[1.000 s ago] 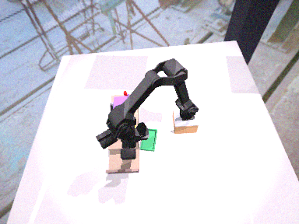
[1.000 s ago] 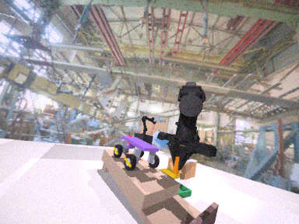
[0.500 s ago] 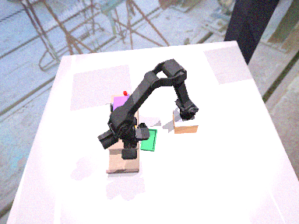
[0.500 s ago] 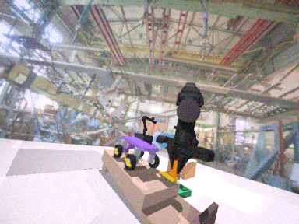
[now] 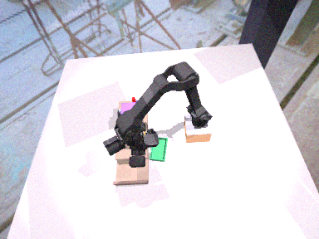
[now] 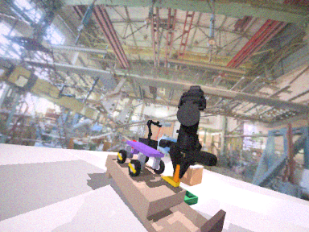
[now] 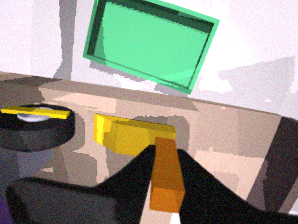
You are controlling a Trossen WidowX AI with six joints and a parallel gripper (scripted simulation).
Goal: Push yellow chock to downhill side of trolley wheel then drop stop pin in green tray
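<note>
The red-headed stop pin is 25 cm to the right of my gripper tip and 4 cm above it. From my gripper tip the other things lie so: green tray: 10 cm below, 8 cm behind, 3 cm to the right; then yellow chock: 2 cm to the right, 1 cm below; then brown ramp: 14 cm to the right, 4 cm below, 4 cm ahead.
</note>
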